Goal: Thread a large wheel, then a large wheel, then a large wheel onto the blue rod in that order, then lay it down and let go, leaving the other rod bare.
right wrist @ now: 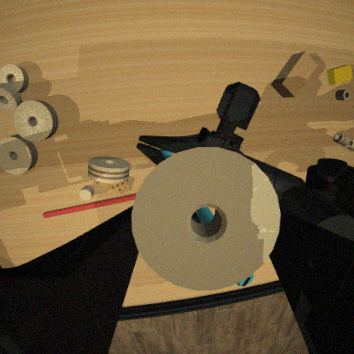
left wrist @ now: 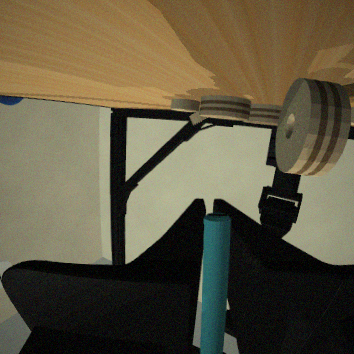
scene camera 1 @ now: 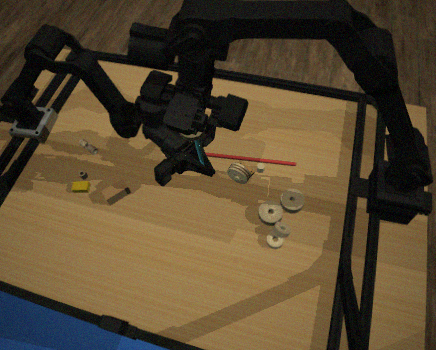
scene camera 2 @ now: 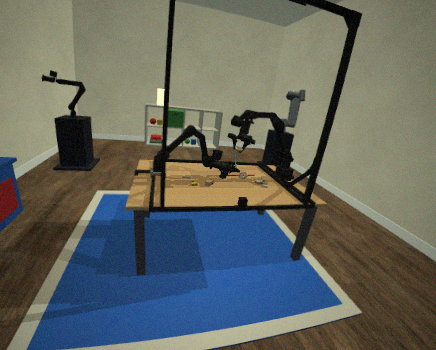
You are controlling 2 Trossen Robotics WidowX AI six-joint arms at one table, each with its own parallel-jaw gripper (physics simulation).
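Pixels of known places: left gripper, fingertip midpoint: (right wrist: pixel 137 140) (left wrist: pixel 207 206) (scene camera 1: pixel 213 174) (scene camera 2: pixel 239 171); right gripper, fingertip midpoint: (right wrist: pixel 201 213) (scene camera 2: pixel 237 150); left arm's base, link origin: (scene camera 1: pixel 30 120) (scene camera 2: pixel 157 170); right arm's base, link origin: (scene camera 1: pixel 400 182) (scene camera 2: pixel 285 167).
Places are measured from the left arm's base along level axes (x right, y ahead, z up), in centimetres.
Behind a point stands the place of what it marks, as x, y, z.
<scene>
My left gripper (scene camera 1: pixel 213 173) @[12.1, 55.7, 3.6] (left wrist: pixel 207 206) @[12.1, 55.7, 3.6] is shut on the blue rod (scene camera 1: pixel 200 152) @[9.9, 52.7, 8.7] (scene camera 2: pixel 235 158) @[9.4, 51.8, 12.4] (left wrist: pixel 216 280) @[10.1, 52.4, 4.6] and holds it steeply tilted above the table. My right gripper is shut on a large wheel (scene camera 1: pixel 188 135) @[13.5, 52.2, 19.7] (right wrist: pixel 165 215) @[11.7, 53.8, 20.1] near the rod's upper end. In the right wrist view the rod shows through the wheel's hole and its end shows past the lower rim, so it appears behind the wheel, not through it. The red rod (scene camera 1: pixel 260 159) @[2.5, 65.5, -2.7] (right wrist: pixel 90 206) @[2.4, 66.0, -2.7] lies bare. Large wheels (scene camera 1: pixel 292 200) @[12.5, 74.4, -2.9] (scene camera 1: pixel 270 212) @[16.4, 69.6, -2.8] (right wrist: pixel 35 120) @[17.0, 70.1, -3.2] lie on the table; another striped wheel (scene camera 1: pixel 240 173) @[9.7, 61.5, 1.5] (left wrist: pixel 312 127) @[8.2, 58.0, -0.8] (right wrist: pixel 108 170) @[8.9, 60.2, 1.9] is nearer the rods.
Two smaller wheels (scene camera 1: pixel 282 229) @[21.3, 72.7, -0.9] (scene camera 1: pixel 274 241) @[23.7, 71.3, -2.5] lie beside the large ones. A small white cylinder (scene camera 1: pixel 260 168) @[5.6, 65.8, -2.0] (right wrist: pixel 86 193) @[5.0, 65.5, -1.9] is by the red rod. A yellow block (scene camera 1: pixel 81 187) @[17.4, 22.2, -2.2] (right wrist: pixel 340 74) @[16.9, 22.2, -2.2], a dark angled piece (scene camera 1: pixel 119 195) @[18.2, 32.9, -1.9] and a small connector (scene camera 1: pixel 89 146) @[5.3, 19.9, -1.8] lie at the left in scene camera 1.
</scene>
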